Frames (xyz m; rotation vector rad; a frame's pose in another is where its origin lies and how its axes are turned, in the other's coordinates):
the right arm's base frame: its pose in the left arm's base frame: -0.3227 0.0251 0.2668 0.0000 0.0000 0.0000
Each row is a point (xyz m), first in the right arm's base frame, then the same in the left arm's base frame.
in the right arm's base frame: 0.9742 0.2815 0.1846
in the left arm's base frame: 0.6515 0.3066 0.4514
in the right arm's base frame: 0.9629 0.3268 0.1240
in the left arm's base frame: 0.6402 0.3519 0.3908
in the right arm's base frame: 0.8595 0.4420 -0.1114
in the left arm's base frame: 0.5368 0.4671 0.1554
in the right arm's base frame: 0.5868 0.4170 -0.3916
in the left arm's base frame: 0.2641 0.4421 -0.1248
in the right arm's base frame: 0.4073 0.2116 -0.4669
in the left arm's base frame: 0.0846 0.2367 -0.2001
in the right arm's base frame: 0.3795 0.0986 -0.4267
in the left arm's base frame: 0.0568 0.1237 -0.1599
